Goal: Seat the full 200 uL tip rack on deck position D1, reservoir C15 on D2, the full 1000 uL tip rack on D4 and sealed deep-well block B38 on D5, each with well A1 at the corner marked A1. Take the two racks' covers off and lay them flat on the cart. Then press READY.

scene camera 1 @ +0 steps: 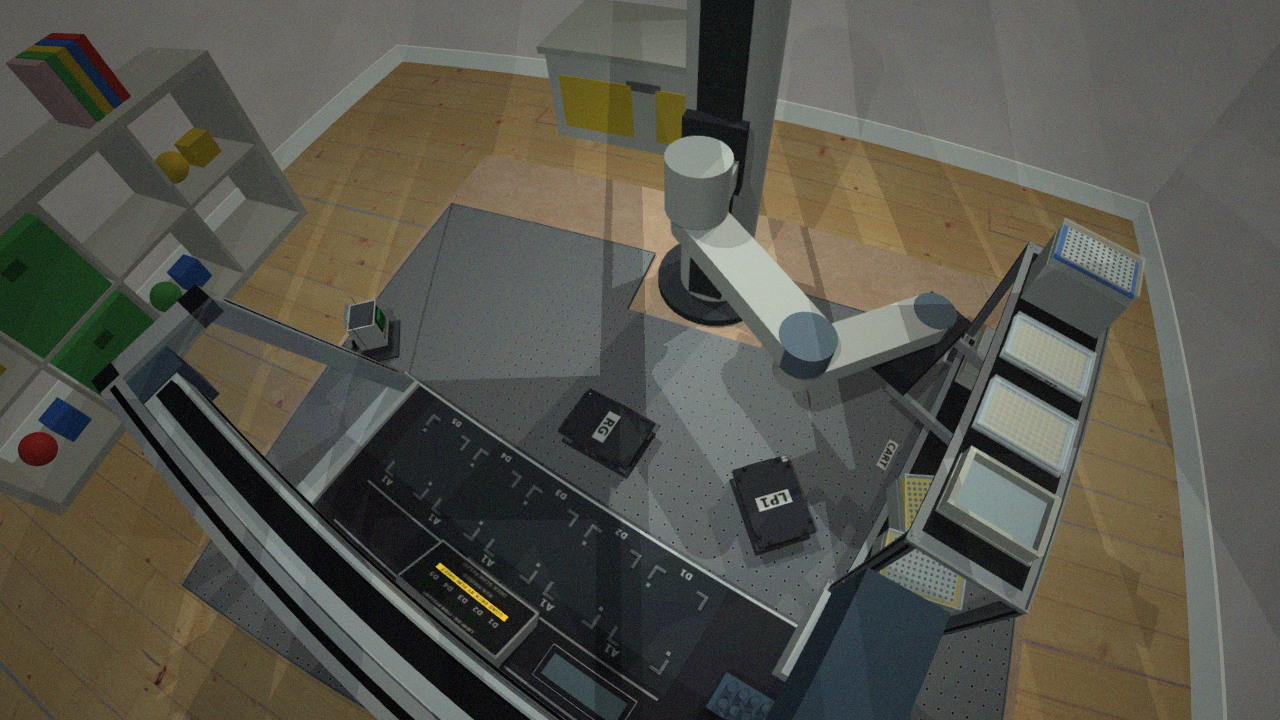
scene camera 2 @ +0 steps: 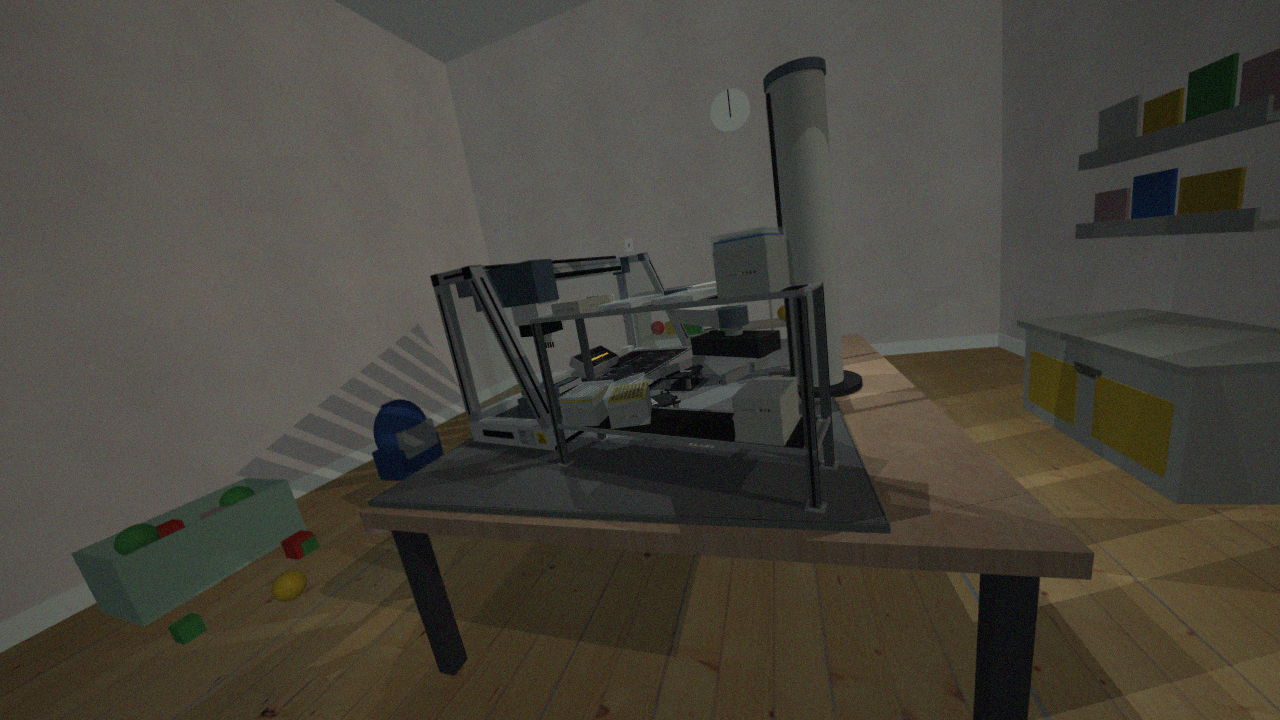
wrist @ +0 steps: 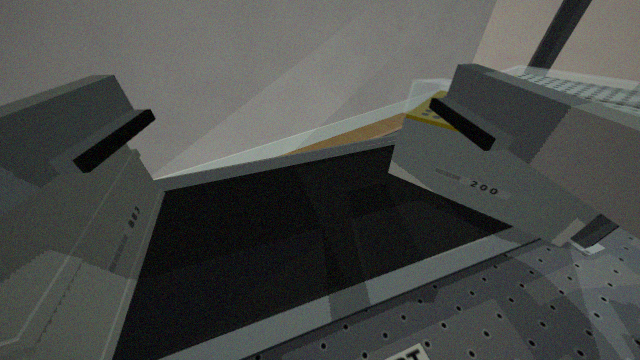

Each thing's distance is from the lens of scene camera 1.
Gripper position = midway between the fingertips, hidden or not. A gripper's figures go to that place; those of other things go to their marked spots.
my gripper (scene camera 1: 986, 416): 1.00 m
pale reservoir (scene camera 1: 997, 504): 0.74 m
